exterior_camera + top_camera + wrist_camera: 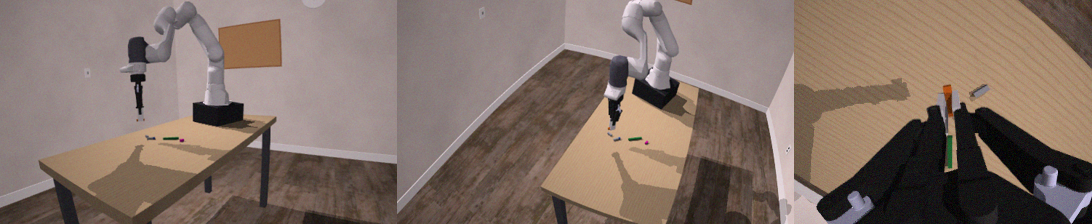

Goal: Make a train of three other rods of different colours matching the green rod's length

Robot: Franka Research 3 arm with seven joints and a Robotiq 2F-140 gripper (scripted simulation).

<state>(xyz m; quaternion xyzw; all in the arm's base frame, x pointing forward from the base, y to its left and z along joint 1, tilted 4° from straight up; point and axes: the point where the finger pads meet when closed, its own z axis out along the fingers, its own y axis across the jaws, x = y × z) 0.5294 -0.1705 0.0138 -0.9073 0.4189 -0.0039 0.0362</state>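
The blue rod lies 4 cm behind my hand, 4 cm to the left of it and 13 cm below it. The rest, counted from my hand: magenta rod 6 cm behind, 20 cm to the left, 13 cm below; then green rod 7 cm behind, 13 cm to the left, 13 cm below; then orange rod 3 cm below.
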